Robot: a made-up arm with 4 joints.
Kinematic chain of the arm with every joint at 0, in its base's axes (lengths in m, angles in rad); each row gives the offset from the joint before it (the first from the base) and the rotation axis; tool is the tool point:
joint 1: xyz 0 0 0.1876 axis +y
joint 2: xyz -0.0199 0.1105 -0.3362 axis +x
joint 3: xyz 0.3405 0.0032 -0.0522 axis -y
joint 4: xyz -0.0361 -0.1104 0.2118 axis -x
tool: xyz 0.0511 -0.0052 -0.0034
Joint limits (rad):
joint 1: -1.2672..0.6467
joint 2: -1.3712..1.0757
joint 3: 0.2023..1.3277
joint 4: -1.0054..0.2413
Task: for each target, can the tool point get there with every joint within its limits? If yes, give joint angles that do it. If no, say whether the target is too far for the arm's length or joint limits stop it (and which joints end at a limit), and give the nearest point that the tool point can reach.
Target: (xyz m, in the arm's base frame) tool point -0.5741 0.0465 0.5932
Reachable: no: joint limits stop it (at a limit: joint 1, joint 3, joint 4) | nearest point 0.2248 0.0982 0.4244 | short by 0.818 m
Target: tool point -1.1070 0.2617 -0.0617
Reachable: no: too far | nearest point -0.1626 0.0455 -0.2279 | short by 0.983 m
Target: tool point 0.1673 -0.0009 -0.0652
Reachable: yes | joints 0.2610 -0.0068 0.5374 -0.0253
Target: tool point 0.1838 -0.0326 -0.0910
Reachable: yes | joints 0.2268 0.2615 0.4626 -0.3800
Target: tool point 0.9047 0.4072 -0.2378
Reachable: no: too far | nearest point 0.4035 0.0466 -0.0021 | short by 0.661 m
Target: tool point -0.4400 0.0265 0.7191
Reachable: no: joint limits stop it (at a limit: joint 1, joint 3, joint 4) | nearest point 0.2252 0.0929 0.4243 | short by 0.731 m
